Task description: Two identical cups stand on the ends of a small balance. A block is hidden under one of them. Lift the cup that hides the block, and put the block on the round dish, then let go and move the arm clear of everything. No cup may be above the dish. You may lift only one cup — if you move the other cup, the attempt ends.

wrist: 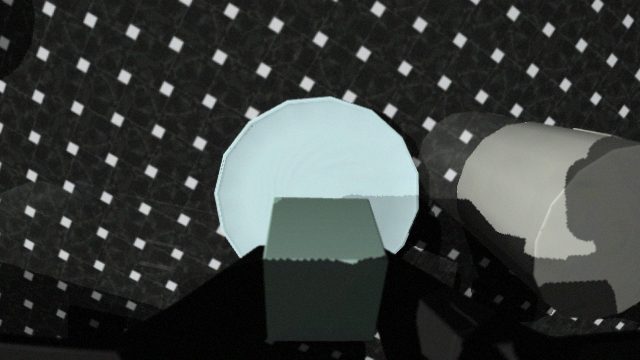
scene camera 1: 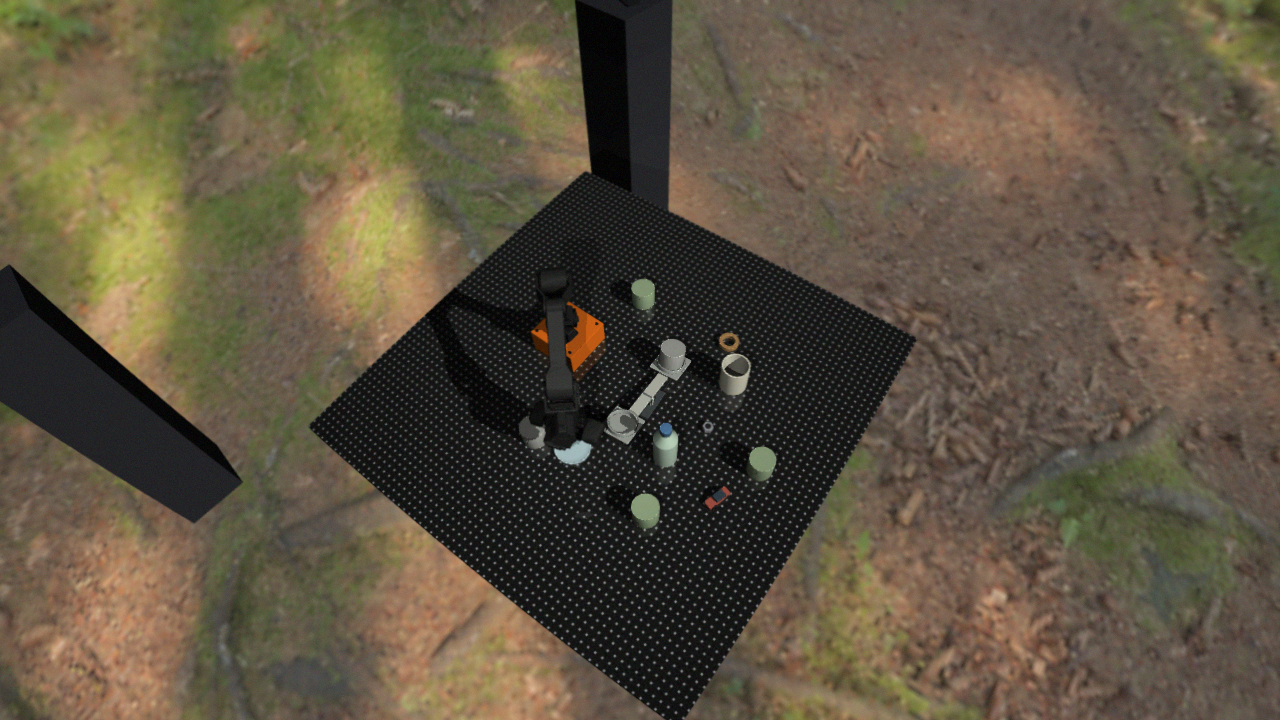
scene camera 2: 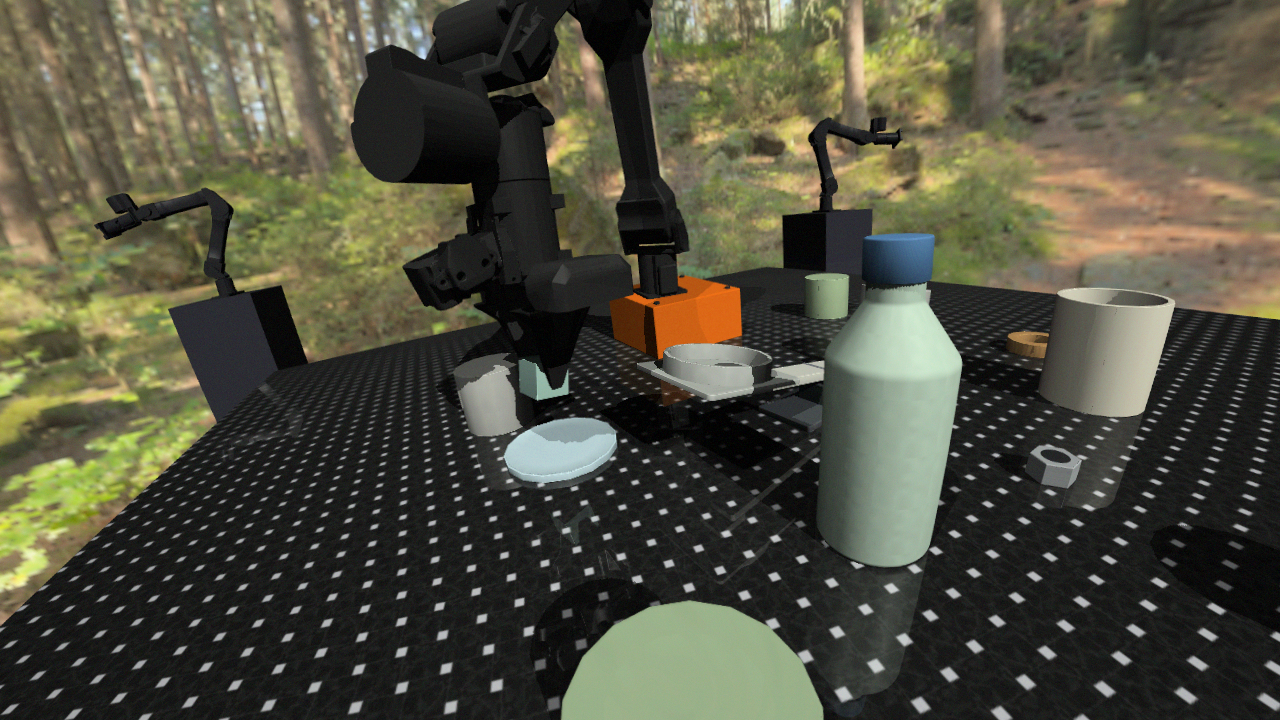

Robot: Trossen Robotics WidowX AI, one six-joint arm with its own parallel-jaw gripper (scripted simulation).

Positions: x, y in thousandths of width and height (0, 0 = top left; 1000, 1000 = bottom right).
my gripper: wrist 501, 721; scene camera 1 446, 608; scene camera 2 427, 531
beige cup: scene camera 1 575, 512; scene camera 2 863, 480; not seen in the wrist view (out of frame)
